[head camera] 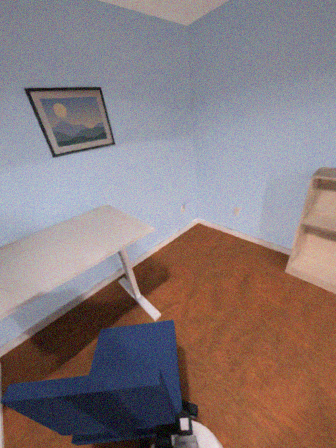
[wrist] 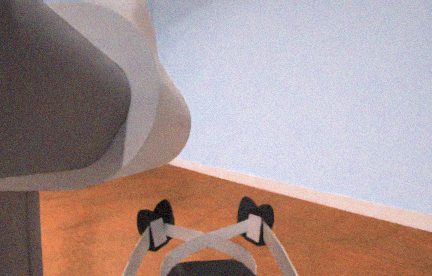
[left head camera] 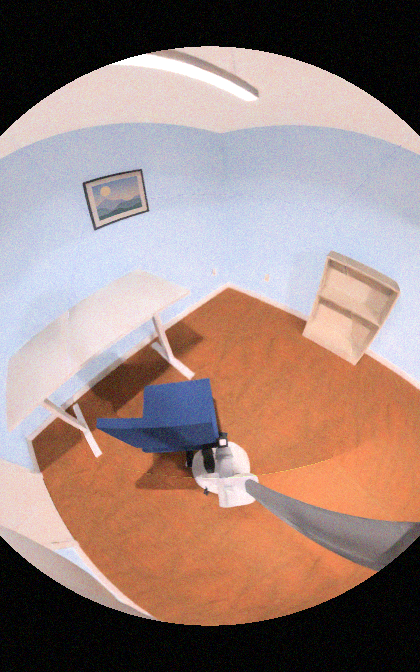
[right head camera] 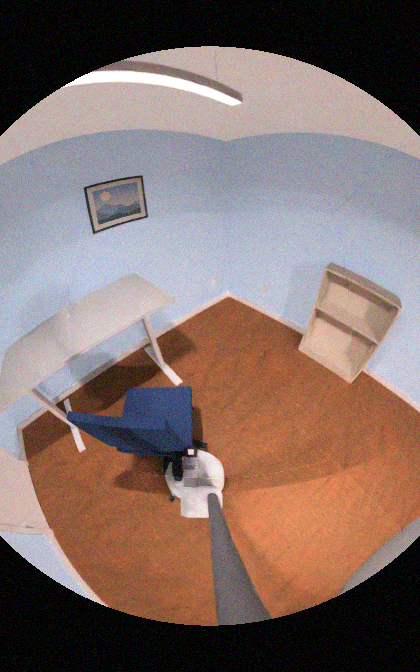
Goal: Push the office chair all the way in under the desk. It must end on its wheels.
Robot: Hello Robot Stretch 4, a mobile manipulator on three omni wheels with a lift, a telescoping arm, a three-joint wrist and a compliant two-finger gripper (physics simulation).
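Frame: origin at the robot's base, x ahead, y left, z up, level; millimetres.
Where they show: gripper, fingertip midpoint: (wrist: 205, 214).
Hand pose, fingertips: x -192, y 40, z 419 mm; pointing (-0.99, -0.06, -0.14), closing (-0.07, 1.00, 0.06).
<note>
After its pixels a point has its place.
The blue office chair (head camera: 137, 350) @(x 423, y 215, z 431 mm) (left head camera: 180, 400) (right head camera: 160, 407) is in front of the desk (head camera: 75, 255) @(x 746, y 533, z 911 mm) (left head camera: 105, 317) (right head camera: 100, 320), close against my base. Its seat shows outside the desk top, near the foot of the desk's right leg. Its backrest is on the side nearer to me and slants toward the left. Part of its black base shows by my body; most of its wheels are hidden, so I cannot see how they all rest. My gripper (wrist: 205, 214) @(x -192, y 40, z 419 mm) is open in the wrist view, with nothing between the fingertips, and points away from the chair toward a wall.
The desk's right leg (head camera: 129, 272) @(x 1118, y 401, z 366 mm) (left head camera: 162, 337) (right head camera: 153, 340) ends in a long foot on the floor. A shelf unit (left head camera: 316, 312) (right head camera: 311, 325) stands at the right wall. My white base (left head camera: 242, 457) (right head camera: 215, 467) is right beside the chair. A framed picture (head camera: 77, 120) @(x 1558, y 595, z 1638 mm) hangs above the desk.
</note>
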